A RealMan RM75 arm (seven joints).
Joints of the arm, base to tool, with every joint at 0 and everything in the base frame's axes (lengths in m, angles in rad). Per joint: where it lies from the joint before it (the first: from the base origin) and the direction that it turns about. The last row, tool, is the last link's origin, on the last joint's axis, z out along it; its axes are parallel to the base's.
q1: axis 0 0 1 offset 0 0 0.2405
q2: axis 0 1 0 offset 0 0 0
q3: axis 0 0 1 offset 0 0 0.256
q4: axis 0 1 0 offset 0 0 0
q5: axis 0 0 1 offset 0 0 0.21
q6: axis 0 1 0 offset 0 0 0
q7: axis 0 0 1 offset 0 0 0.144
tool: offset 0 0 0
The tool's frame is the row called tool.
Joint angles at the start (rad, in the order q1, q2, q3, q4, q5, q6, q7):
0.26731, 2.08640, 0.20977, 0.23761, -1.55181, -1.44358, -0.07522
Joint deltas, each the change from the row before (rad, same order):
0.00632, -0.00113, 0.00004, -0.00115, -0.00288, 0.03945, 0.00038
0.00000, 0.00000, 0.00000, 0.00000, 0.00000, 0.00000, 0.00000
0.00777, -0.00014, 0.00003, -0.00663, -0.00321, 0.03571, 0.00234
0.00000, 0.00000, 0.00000, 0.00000, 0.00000, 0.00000, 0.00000
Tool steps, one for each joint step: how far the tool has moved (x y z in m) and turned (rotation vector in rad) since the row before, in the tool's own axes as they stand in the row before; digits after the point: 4 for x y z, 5 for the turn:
0.0046, 0.0012, 0.0023, -0.00954, 0.03408, -0.00169
0.0000, 0.0000, 0.0000, 0.00000, 0.00000, 0.00000
0.0039, 0.0006, 0.0028, -0.00952, 0.02942, -0.00439
0.0000, 0.0000, 0.0000, 0.00000, 0.00000, 0.00000

